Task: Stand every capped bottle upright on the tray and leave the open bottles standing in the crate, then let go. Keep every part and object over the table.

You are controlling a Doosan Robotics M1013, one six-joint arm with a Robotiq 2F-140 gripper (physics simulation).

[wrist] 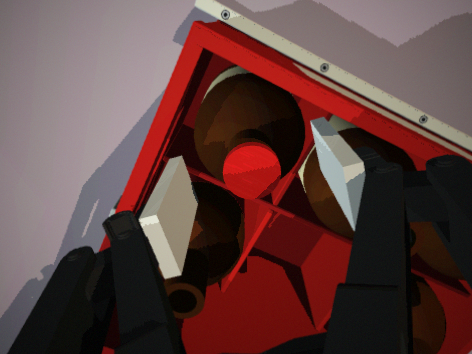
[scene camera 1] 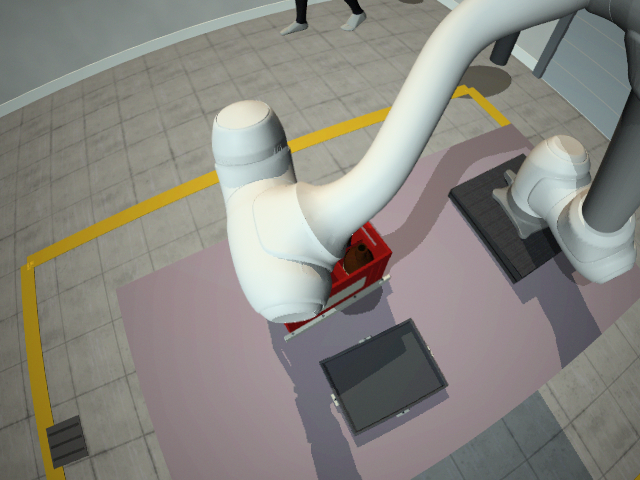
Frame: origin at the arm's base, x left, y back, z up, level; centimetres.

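Seen in the pictures: gripper, fingertip midpoint: (wrist: 251, 162); arm's base at its link origin: (scene camera 1: 527, 207).
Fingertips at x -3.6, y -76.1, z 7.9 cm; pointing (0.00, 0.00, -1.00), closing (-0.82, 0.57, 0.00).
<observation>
Pixels of each thing's top centre, then the offset from my fingertips to it. "spot": a spot on its surface instead.
- red cap at its top centre: (wrist: 251, 173) dx -0.4, dy -0.4, dz +2.9 cm
- open brown bottle at its top centre: (wrist: 182, 301) dx +8.3, dy +1.6, dz +2.9 cm
- dark tray at a spot on its surface: (scene camera 1: 398, 395) spot: dx +36.9, dy +17.0, dz -12.9 cm
The red crate (scene camera 1: 381, 250) (wrist: 161, 120) stands on the table, partly hidden by the arm in the scene view. In the wrist view a brown bottle (wrist: 250, 110) with a red cap (wrist: 251, 171) stands in its corner compartment. My gripper (wrist: 251, 162) is open, its pads apart on either side of the cap. An open brown bottle (wrist: 215, 240) is behind the left pad. Another brown bottle (wrist: 325, 195) is partly covered by the right finger, its top hidden. In the scene view a brown bottle (scene camera 1: 357, 262) shows in the crate. The dark tray (scene camera 1: 398, 395) holds no bottle.
A pale strip (scene camera 1: 338, 306) (wrist: 372, 93) with bolts runs along one long side of the crate. The tray lies in front of the crate, with small pale brackets on its sides. A black base plate (scene camera 1: 480, 227) lies under the arm's foot at the right.
</observation>
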